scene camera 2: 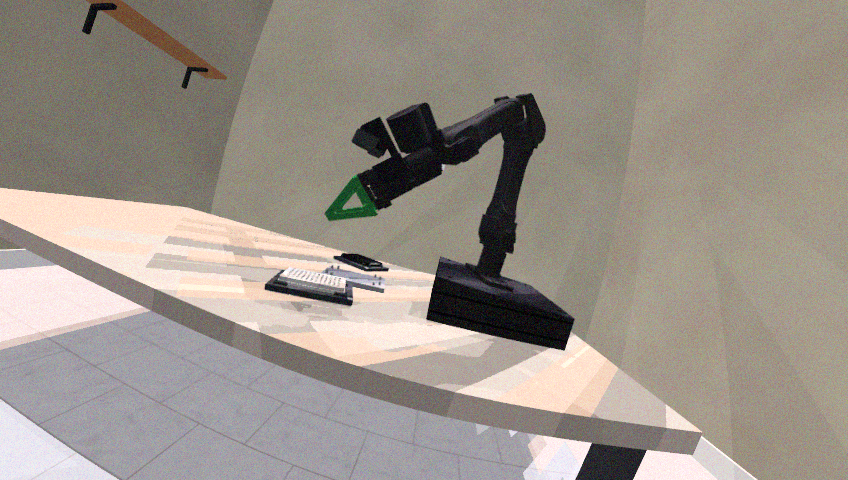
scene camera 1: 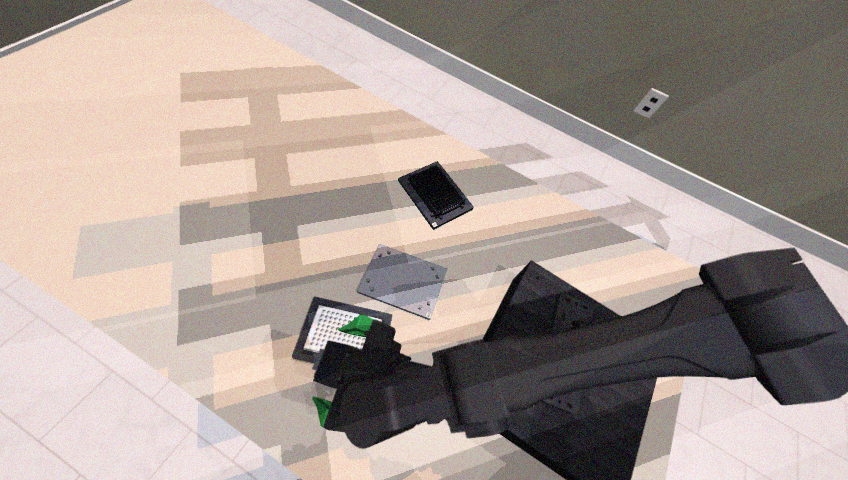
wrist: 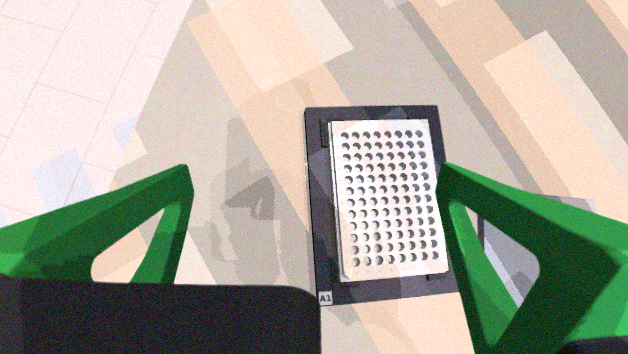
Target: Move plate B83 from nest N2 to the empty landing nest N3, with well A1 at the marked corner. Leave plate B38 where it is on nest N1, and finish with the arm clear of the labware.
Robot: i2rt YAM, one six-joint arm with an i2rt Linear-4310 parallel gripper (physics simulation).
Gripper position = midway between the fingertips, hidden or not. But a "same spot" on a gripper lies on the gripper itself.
Scene:
The gripper shows in scene camera 2 [331, 214], in scene camera 1 and in the wrist view. One and the same spot on the gripper: [wrist: 55, 296] is [scene camera 1: 334, 400].

